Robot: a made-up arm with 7 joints.
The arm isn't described. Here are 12 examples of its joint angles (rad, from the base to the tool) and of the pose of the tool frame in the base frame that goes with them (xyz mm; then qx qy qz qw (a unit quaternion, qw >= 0)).
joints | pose
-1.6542 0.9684 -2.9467 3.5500 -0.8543 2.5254 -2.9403 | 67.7 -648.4 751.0 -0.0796 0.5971 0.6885 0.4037
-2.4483 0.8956 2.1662 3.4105 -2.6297 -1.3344 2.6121 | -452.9 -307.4 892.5 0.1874 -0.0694 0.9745 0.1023
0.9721 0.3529 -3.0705 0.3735 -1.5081 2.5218 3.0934 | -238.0 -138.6 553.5 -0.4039 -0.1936 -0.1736 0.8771
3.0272 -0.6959 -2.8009 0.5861 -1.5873 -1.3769 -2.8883 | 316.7 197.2 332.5 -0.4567 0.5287 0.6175 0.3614
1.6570 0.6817 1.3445 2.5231 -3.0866 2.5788 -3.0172 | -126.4 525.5 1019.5 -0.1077 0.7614 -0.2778 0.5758
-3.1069 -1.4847 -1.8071 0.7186 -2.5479 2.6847 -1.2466 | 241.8 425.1 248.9 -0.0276 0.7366 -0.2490 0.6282
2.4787 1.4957 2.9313 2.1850 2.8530 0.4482 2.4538 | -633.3 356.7 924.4 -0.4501 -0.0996 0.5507 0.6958
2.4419 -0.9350 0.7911 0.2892 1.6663 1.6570 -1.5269 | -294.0 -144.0 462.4 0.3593 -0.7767 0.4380 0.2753
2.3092 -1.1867 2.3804 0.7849 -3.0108 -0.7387 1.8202 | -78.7 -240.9 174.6 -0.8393 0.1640 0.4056 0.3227
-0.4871 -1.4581 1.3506 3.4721 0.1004 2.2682 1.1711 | -707.3 342.4 470.1 -0.5962 -0.3181 -0.7208 0.1542
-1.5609 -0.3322 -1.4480 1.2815 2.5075 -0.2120 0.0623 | -555.5 69.8 627.5 -0.8257 -0.1711 0.5369 0.0272
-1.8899 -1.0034 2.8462 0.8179 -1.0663 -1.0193 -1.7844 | 154.1 418.4 115.7 0.3500 -0.8674 -0.3466 0.0708
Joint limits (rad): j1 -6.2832..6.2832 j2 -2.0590..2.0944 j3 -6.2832..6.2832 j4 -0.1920..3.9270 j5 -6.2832..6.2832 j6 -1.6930..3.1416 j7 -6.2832..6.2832
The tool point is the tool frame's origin. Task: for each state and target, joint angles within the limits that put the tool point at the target. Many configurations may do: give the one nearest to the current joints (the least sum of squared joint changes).
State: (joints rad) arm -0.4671 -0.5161 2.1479 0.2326 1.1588 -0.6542 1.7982
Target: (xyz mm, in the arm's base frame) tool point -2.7 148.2 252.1
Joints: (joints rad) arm -0.1158 -0.2549 2.6725 -0.1920 1.0309 -0.3479 1.7982
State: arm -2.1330 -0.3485 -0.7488 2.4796 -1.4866 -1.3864 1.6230
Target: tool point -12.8 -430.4 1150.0
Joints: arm -1.6685 0.2568 -0.5153 2.5909 -1.3158 -0.6903 1.6230
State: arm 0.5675 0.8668 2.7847 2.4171 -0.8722 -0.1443 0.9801
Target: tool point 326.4 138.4 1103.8
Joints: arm 0.4729 1.1786 2.9426 1.7224 -1.1786 -0.5735 0.9801
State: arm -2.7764 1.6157 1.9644 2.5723 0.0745 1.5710 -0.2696
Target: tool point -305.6 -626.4 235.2
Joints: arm -2.7945 1.9656 1.6527 2.0040 -0.0130 2.0197 -0.2696
